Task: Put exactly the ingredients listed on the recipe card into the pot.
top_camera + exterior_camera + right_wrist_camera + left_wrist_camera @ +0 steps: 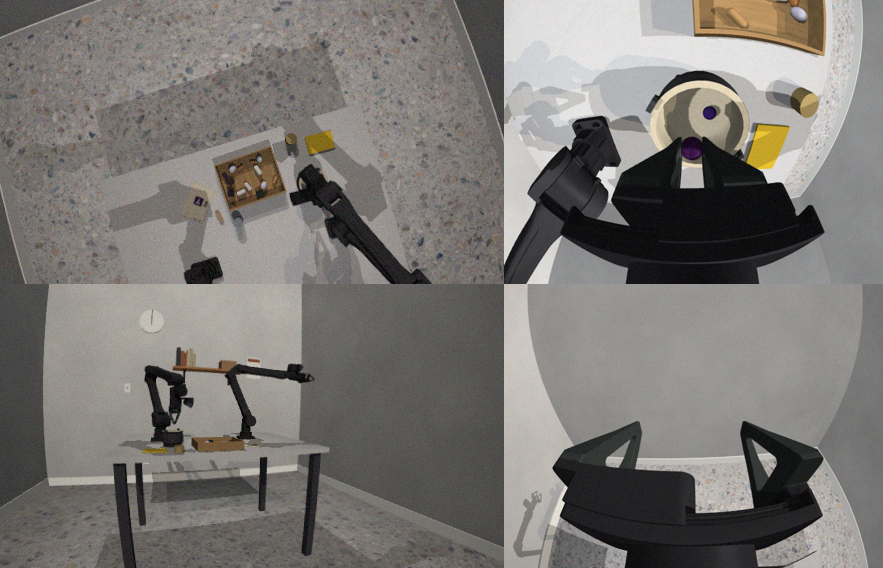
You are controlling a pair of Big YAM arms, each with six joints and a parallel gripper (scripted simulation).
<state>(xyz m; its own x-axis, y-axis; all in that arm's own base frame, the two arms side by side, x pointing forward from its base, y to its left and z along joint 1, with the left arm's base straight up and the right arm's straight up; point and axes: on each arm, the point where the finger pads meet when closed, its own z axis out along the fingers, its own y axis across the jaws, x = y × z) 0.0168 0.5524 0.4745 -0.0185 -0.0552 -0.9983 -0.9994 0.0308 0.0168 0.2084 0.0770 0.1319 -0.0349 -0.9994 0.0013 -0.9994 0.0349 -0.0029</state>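
My right hand is 3 cm to the left of the dark pot and 8 cm above it. The rest, counted from my right hand: wooden crate (11 cm ahead, 22 cm to the left, 12 cm below); yellow block (16 cm ahead, 11 cm to the right, 13 cm below); brass cylinder (21 cm ahead, 1 cm to the left, 12 cm below).
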